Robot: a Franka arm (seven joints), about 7 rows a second.
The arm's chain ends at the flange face. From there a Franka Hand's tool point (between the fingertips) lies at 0.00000 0.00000 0.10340 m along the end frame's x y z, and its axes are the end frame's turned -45 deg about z.
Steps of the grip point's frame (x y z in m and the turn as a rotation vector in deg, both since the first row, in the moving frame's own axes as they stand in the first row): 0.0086, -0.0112, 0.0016, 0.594, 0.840, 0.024; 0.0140, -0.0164, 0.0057, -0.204, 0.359, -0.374; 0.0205, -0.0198, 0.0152, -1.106, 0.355, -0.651; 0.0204, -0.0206, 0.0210, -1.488, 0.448, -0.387; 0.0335, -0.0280, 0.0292, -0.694, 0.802, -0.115; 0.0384, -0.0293, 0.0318, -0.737, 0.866, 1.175; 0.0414, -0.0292, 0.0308, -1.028, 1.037, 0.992; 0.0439, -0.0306, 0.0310, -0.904, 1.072, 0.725; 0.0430, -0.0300, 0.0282, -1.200, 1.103, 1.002; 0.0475, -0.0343, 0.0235, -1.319, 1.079, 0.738
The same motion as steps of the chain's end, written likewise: -0.0022, -0.0122, 0.0016, 1.014, 0.174, 0.024; -0.0024, -0.0213, 0.0057, 0.110, 0.398, -0.374; -0.0014, -0.0294, 0.0152, -0.531, 1.033, -0.651; -0.0026, -0.0303, 0.0210, -0.735, 1.369, -0.387; 0.0020, -0.0433, 0.0292, 0.076, 1.058, -0.115; 0.0044, -0.0477, 0.0318, 0.091, 1.133, 1.175; 0.0060, -0.0499, 0.0308, 0.006, 1.460, 0.992; 0.0069, -0.0525, 0.0310, 0.119, 1.397, 0.725; 0.0063, -0.0518, 0.0282, -0.069, 1.628, 1.002; 0.0063, -0.0582, 0.0235, -0.170, 1.696, 0.738
